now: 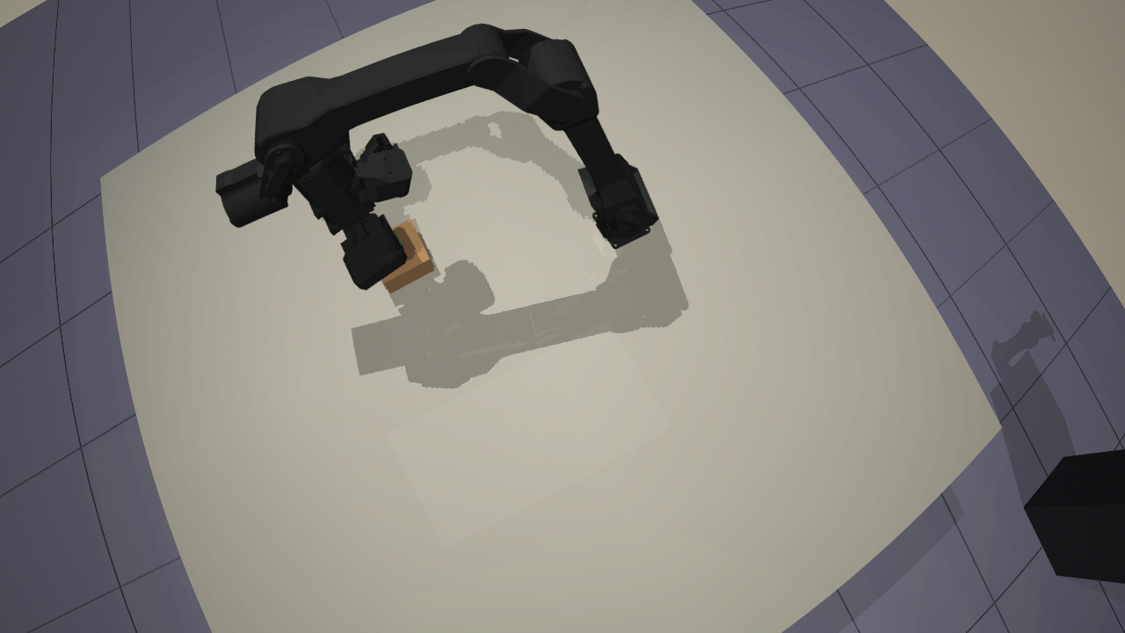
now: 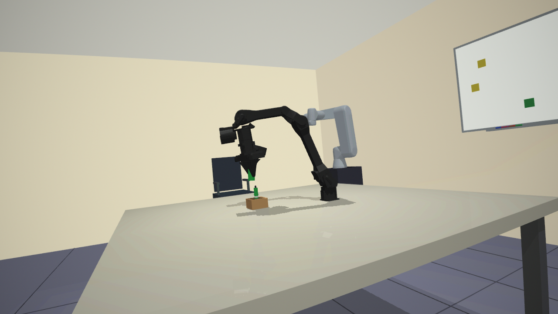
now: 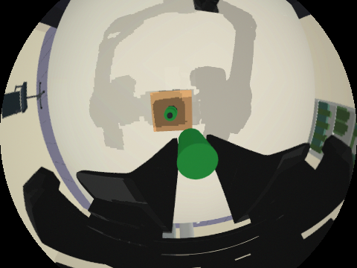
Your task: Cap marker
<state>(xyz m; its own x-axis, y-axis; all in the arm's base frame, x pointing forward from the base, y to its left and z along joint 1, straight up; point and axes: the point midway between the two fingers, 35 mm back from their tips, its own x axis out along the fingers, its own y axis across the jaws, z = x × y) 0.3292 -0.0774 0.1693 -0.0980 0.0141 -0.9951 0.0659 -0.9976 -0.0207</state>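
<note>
My gripper tip is now 2 cm past the green marker, 2 cm to the left of it and 6 cm above it. Also, from my gripper tip: green cap 1 cm above; then brown holder block 2 cm behind, 2 cm to the right, 12 cm below.
</note>
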